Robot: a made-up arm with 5 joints. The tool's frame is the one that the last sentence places. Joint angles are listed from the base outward.
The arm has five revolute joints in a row. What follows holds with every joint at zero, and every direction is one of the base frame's. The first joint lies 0.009 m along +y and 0.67 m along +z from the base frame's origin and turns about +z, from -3.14 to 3.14 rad. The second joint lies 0.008 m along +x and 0.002 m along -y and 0.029 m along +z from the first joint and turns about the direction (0, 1, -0.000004), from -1.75 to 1.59 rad. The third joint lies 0.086 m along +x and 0.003 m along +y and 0.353 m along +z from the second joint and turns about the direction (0, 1, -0.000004), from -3.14 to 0.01 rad. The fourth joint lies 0.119 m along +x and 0.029 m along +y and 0.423 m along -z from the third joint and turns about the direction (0, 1, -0.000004), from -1.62 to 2.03 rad. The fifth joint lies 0.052 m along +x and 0.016 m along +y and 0.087 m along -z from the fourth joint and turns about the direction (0, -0.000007, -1), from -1.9 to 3.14 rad. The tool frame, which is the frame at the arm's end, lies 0.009 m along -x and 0.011 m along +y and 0.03 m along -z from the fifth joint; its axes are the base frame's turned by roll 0, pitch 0 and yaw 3.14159 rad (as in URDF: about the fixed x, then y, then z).
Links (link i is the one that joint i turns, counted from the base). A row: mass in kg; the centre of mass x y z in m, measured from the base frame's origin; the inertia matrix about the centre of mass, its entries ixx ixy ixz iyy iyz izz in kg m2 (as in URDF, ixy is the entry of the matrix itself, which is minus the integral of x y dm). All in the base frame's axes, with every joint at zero. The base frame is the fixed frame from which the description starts. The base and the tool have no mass.
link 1: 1.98; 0.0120 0.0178 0.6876; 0.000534 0 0 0.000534 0 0.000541
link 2: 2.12; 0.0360 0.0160 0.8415; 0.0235 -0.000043 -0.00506 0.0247 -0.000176 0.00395
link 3: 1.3; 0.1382 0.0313 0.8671; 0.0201 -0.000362 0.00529 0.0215 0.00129 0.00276
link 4: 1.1; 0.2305 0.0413 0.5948; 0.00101 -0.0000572 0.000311 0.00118 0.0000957 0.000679
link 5: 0.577; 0.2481 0.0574 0.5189; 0.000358 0 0 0.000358 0 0.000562
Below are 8 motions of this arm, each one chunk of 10 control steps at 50 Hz.
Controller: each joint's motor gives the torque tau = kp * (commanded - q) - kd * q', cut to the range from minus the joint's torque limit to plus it. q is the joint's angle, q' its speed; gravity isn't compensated. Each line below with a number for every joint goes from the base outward.
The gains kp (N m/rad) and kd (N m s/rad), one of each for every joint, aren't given. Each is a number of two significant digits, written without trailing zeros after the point. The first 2 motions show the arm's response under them.
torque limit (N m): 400 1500 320 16 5.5
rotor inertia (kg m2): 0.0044 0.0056 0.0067 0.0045 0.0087
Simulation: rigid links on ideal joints. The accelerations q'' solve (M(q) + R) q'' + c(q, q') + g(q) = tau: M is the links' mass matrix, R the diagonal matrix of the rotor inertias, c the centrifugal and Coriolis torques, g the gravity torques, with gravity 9.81 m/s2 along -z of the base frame. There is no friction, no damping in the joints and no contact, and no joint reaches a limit. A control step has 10 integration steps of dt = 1/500 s. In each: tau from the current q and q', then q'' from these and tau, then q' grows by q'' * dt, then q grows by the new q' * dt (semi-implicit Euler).
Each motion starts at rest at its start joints. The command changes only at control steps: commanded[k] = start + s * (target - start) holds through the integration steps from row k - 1 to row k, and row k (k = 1, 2, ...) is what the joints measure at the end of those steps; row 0 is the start. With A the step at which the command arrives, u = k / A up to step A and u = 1 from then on. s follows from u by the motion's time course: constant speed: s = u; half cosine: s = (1 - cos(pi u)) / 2; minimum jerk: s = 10 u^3 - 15 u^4 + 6 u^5; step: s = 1 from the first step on.
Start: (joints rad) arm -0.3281 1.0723 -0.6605 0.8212 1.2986
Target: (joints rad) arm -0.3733 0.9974 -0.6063 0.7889 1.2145
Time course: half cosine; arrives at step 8
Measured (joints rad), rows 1 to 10:
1: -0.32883 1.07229 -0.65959 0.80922 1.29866
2: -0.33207 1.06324 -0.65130 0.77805 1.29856
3: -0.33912 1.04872 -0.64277 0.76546 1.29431
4: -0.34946 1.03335 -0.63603 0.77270 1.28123
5: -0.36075 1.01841 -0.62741 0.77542 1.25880
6: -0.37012 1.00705 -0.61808 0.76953 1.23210
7: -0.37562 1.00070 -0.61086 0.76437 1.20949
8: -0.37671 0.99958 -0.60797 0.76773 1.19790
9: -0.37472 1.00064 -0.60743 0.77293 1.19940
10: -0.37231 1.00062 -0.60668 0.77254 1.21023
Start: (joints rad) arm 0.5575 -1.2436 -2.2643 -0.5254 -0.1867
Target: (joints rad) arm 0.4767 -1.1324 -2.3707 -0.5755 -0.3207
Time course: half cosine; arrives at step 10
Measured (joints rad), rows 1 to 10:
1: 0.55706 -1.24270 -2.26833 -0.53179 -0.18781
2: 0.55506 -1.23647 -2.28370 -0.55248 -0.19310
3: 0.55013 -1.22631 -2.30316 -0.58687 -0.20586
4: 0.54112 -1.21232 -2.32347 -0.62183 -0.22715
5: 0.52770 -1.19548 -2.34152 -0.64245 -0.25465
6: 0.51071 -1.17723 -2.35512 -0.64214 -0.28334
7: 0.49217 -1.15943 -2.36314 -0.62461 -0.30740
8: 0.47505 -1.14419 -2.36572 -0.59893 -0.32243
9: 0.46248 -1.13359 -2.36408 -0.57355 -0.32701
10: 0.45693 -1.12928 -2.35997 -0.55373 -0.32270
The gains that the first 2 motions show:
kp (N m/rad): 830 3800 770 30 13
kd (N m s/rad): 7.8 18 4.4 0.18 0.13
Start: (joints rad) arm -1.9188 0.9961 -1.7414 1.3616 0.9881
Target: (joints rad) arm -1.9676 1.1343 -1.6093 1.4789 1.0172
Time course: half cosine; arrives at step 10
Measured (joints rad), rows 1 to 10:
1: -1.91898 1.00083 -1.74226 1.35868 0.98822
2: -1.91999 1.01061 -1.73653 1.34562 0.98988
3: -1.92271 1.02685 -1.72396 1.33729 0.99468
4: -1.92795 1.04849 -1.70253 1.34214 1.00296
5: -1.93611 1.07371 -1.67308 1.36377 1.01319
6: -1.94680 1.09967 -1.63901 1.39871 1.02265
7: -1.95871 1.12290 -1.60590 1.43868 1.02881
8: -1.96968 1.14017 -1.58028 1.47397 1.03043
9: -1.97739 1.14931 -1.56729 1.49594 1.02805
10: -1.98024 1.14970 -1.56867 1.49898 1.02354

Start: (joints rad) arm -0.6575 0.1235 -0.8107 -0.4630 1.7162
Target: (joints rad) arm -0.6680 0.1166 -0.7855 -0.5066 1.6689
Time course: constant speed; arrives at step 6
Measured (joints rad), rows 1 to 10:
1: -0.65807 0.12376 -0.80560 -0.46735 1.71438
2: -0.65963 0.12352 -0.79428 -0.46674 1.70791
3: -0.66191 0.12352 -0.78305 -0.45292 1.69554
4: -0.66443 0.12358 -0.77504 -0.43266 1.67878
5: -0.66683 0.12279 -0.76962 -0.42291 1.66125
6: -0.66885 0.12135 -0.76617 -0.43438 1.64705
7: -0.66987 0.12109 -0.76759 -0.45578 1.64101
8: -0.66973 0.12051 -0.77280 -0.46968 1.64545
9: -0.66888 0.11935 -0.77787 -0.47889 1.65710
10: -0.66789 0.11886 -0.78036 -0.48955 1.66975

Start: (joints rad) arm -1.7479 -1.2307 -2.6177 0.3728 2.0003
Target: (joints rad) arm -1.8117 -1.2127 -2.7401 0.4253 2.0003
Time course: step
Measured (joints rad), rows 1 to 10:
1: -1.75732 -1.19792 -2.71169 0.49697 2.00195
2: -1.77964 -1.21314 -2.73357 0.55642 2.00230
3: -1.80679 -1.22175 -2.75810 0.47705 1.99704
4: -1.83114 -1.22610 -2.77320 0.31118 1.99487
5: -1.84744 -1.22897 -2.78361 0.20572 2.00285
6: -1.85320 -1.23123 -2.78917 0.21609 2.01661
7: -1.84836 -1.23037 -2.78550 0.28560 2.02632
8: -1.83508 -1.22504 -2.77113 0.34949 2.02545
9: -1.81730 -1.21739 -2.75112 0.39790 2.01499
10: -1.79985 -1.21086 -2.73352 0.44810 2.00106

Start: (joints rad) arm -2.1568 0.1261 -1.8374 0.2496 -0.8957
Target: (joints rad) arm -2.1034 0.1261 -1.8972 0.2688 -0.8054
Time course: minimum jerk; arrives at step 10
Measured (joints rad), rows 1 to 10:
1: -2.15663 0.12671 -1.83467 0.25066 -0.89536
2: -2.15573 0.12923 -1.83190 0.26511 -0.89323
3: -2.15310 0.13184 -1.83094 0.29569 -0.88678
4: -2.14751 0.13384 -1.83407 0.33105 -0.87337
5: -2.13824 0.13475 -1.84195 0.35330 -0.85270
6: -2.12571 0.13428 -1.85410 0.35276 -0.82787
7: -2.11173 0.13235 -1.86888 0.33176 -0.80440
8: -2.09913 0.12933 -1.88357 0.29967 -0.78779
9: -2.09090 0.12616 -1.89518 0.26690 -0.78139
10: -2.08887 0.12404 -1.90161 0.24282 -0.78523

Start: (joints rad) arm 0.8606 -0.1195 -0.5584 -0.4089 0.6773
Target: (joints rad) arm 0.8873 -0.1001 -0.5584 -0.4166 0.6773
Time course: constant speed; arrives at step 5
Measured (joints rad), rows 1 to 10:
1: 0.86251 -0.11351 -0.55757 -0.41621 0.67693
2: 0.86744 -0.10808 -0.55253 -0.40542 0.67637
3: 0.87487 -0.10416 -0.54620 -0.37766 0.67476
4: 0.88308 -0.09912 -0.54167 -0.35428 0.67177
5: 0.89012 -0.09478 -0.53916 -0.34472 0.66848
6: 0.89338 -0.09573 -0.53773 -0.34264 0.66683
7: 0.89230 -0.09687 -0.54013 -0.35429 0.66720
8: 0.88876 -0.09690 -0.54563 -0.37501 0.66935
9: 0.88537 -0.09785 -0.55076 -0.39391 0.67257
10: 0.88400 -0.09850 -0.55384 -0.40743 0.67569

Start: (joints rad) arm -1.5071 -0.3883 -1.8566 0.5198 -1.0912
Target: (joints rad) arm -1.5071 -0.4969 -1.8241 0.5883 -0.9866
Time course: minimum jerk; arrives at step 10
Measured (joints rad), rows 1 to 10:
1: -1.50698 -0.39004 -1.85234 0.52537 -1.09061
2: -1.50713 -0.39407 -1.84461 0.54654 -1.08739
3: -1.50783 -0.40407 -1.83192 0.58005 -1.07882
4: -1.50838 -0.42003 -1.81955 0.62288 -1.06220
5: -1.50835 -0.44051 -1.81182 0.65926 -1.03720
6: -1.50779 -0.46246 -1.81137 0.67107 -1.00751
7: -1.50698 -0.48225 -1.81815 0.65004 -0.98038
8: -1.50616 -0.49681 -1.82937 0.60330 -0.96374
9: -1.50550 -0.50451 -1.84057 0.55008 -0.96220
10: -1.50524 -0.50610 -1.84646 0.51312 -0.97435

